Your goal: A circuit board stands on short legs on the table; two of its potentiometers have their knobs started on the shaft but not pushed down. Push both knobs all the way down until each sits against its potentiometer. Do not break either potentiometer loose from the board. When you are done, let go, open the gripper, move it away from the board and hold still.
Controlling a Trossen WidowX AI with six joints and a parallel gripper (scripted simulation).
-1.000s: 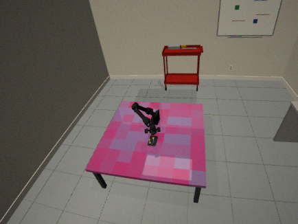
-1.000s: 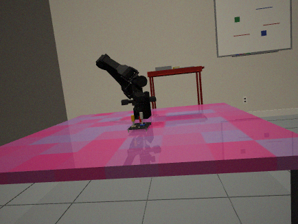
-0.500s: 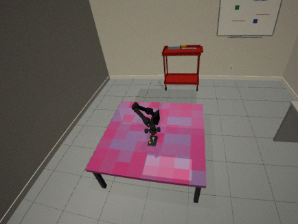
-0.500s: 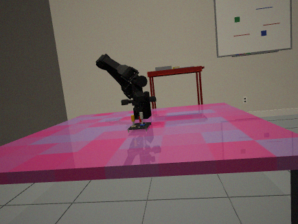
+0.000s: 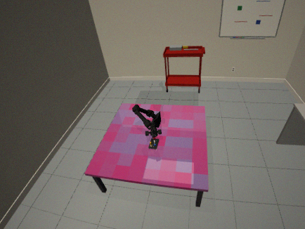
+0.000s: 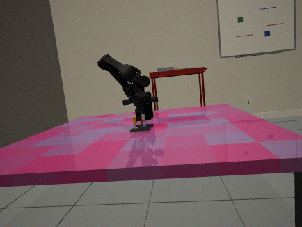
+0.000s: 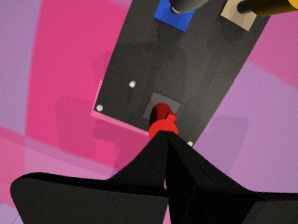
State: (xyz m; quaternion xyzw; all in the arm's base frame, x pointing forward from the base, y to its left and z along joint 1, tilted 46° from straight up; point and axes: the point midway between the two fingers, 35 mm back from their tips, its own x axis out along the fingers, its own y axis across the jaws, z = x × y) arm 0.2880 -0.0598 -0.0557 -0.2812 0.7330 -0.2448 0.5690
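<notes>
Right now my gripper tip is 2 cm above the red knob.
</notes>
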